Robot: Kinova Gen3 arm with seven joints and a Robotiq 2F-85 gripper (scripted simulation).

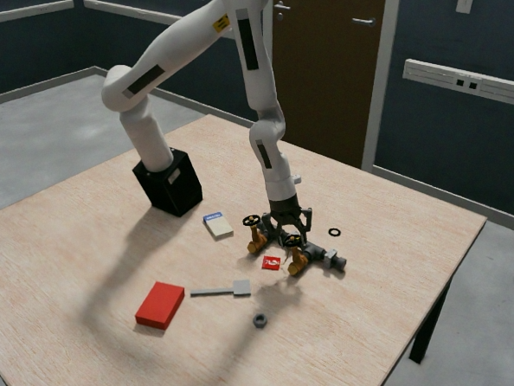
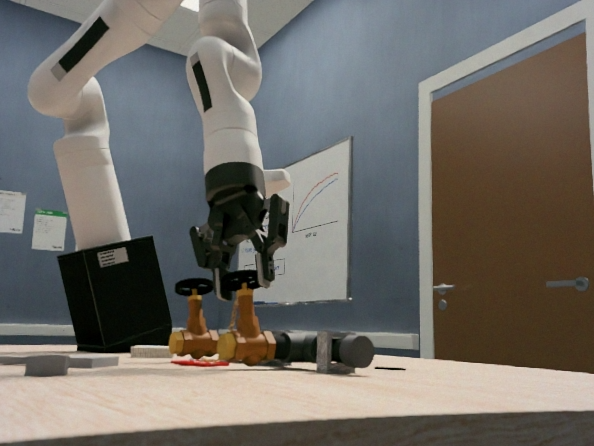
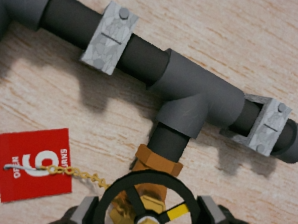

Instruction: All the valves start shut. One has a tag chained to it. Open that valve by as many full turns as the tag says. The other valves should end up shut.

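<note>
Right now the red tag is 100 mm below my hand, 60 mm behind it and 30 mm to the right of it. From my hand the other things lie so: red block (350 mm to the right, 130 mm behind, 80 mm below); then white card box (290 mm behind, 90 mm below, 30 mm to the right); then grey t-shaped tool (190 mm to the right, 90 mm below, 60 mm behind).
</note>
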